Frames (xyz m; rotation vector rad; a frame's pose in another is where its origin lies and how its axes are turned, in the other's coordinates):
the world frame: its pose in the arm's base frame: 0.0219 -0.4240 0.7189 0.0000 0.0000 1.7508
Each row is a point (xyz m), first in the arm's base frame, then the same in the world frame.
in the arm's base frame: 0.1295 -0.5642 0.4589
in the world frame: -0.1572 -0.0808 -0.2600
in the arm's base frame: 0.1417 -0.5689 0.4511
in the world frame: -0.1640 -0.0919 -0.2678
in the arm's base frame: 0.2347 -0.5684 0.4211
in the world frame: -0.1802 -0.1835 -0.2978
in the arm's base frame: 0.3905 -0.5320 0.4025
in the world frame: -0.1722 -0.3433 -0.3164
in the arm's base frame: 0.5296 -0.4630 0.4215
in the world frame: -0.1293 -0.4925 -0.2974
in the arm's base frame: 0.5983 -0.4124 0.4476
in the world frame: -0.0918 -0.5692 -0.2713
